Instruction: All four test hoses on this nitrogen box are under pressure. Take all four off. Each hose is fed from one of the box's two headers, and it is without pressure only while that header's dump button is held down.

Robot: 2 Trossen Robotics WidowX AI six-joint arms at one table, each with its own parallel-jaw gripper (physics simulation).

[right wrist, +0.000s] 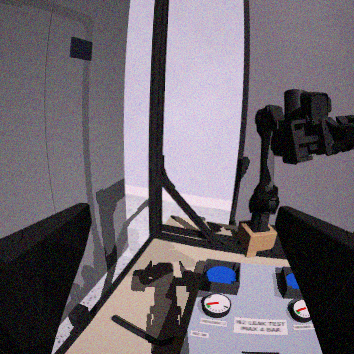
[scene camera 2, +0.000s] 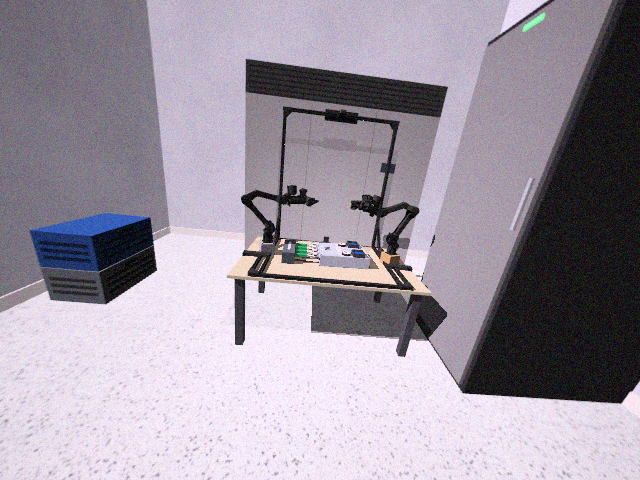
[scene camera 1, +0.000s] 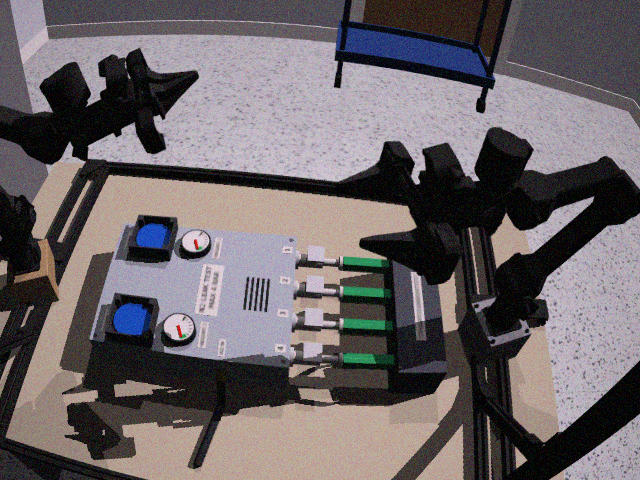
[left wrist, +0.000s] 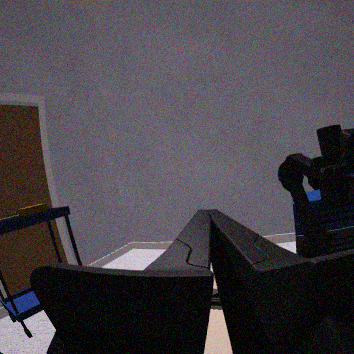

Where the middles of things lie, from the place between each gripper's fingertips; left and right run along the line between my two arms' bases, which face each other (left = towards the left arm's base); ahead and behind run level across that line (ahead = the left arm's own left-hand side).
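Scene:
There is the dark block (scene camera 1: pixel 417 342), and from my right hand I find it a good way to the right, some way ahead, and far below.
As for my left gripper, it is a little past the block, far to the left of it and far above it.

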